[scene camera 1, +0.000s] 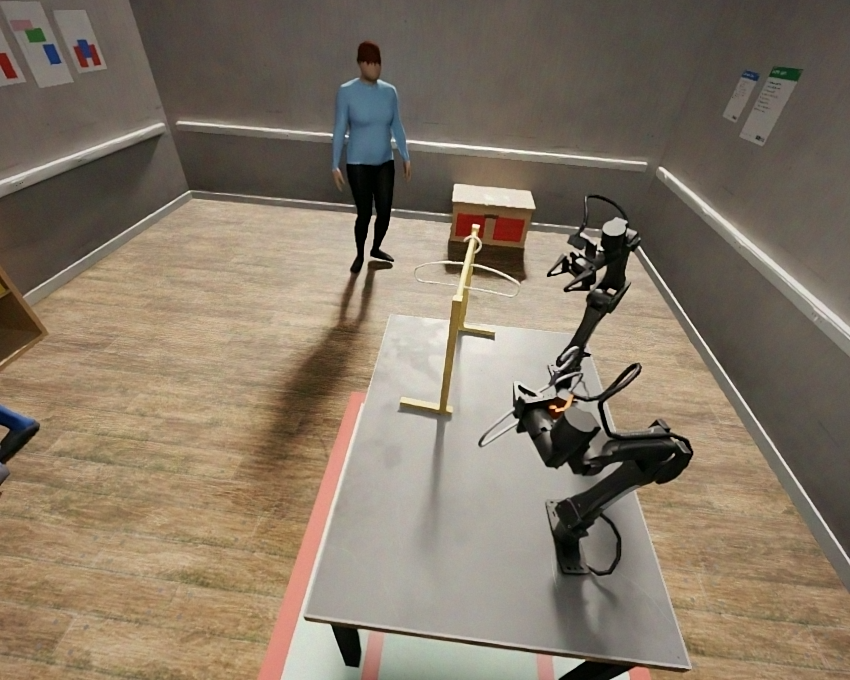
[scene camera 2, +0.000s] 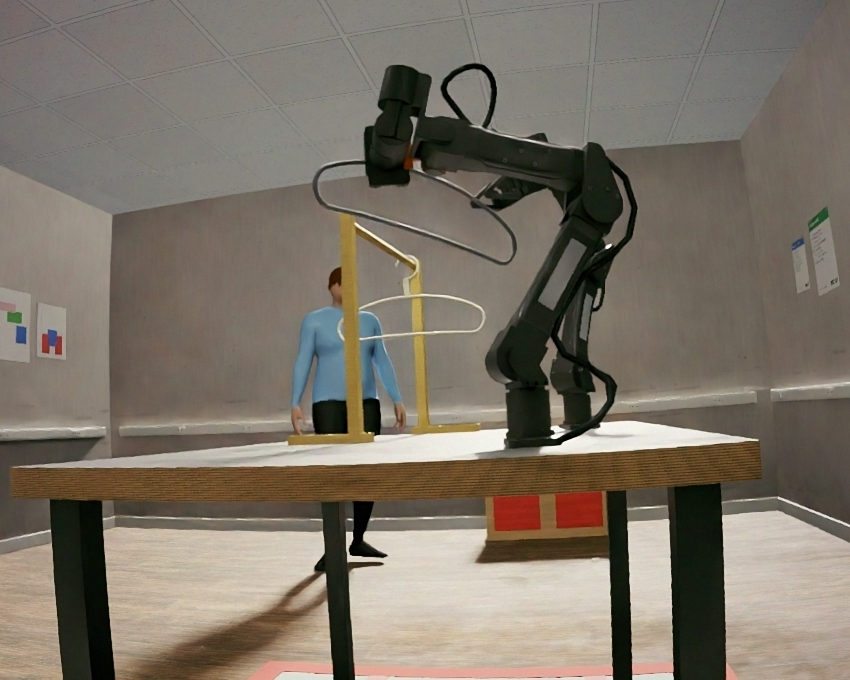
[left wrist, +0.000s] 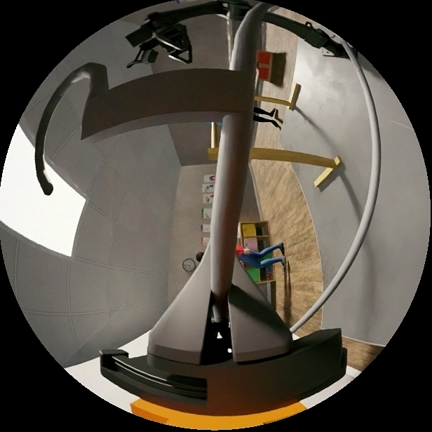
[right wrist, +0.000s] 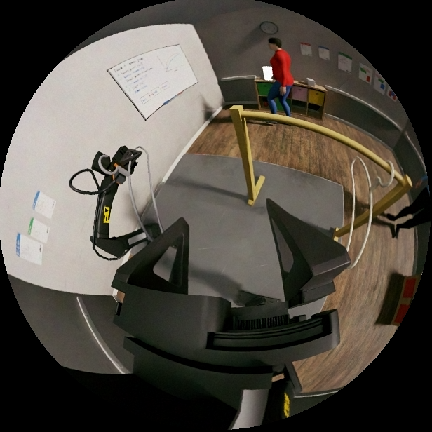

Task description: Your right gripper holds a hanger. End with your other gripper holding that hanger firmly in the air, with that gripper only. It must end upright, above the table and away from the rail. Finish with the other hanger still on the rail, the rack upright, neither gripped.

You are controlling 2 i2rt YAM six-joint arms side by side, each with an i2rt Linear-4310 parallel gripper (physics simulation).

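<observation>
My left gripper is shut on the grey hanger and holds it in the air above the table. Its hook points up; its body slopes down to the right in scene camera 2. My right gripper is open and empty, apart from the hanger. The white hanger hangs by its hook from the rail, near the far post. The yellow rack stands upright.
The grey table carries both arms and the rack. In scene camera 2 the grey hanger's left end overlaps the near post's top. A person in light blue stands beyond the table, left of a box with red panels.
</observation>
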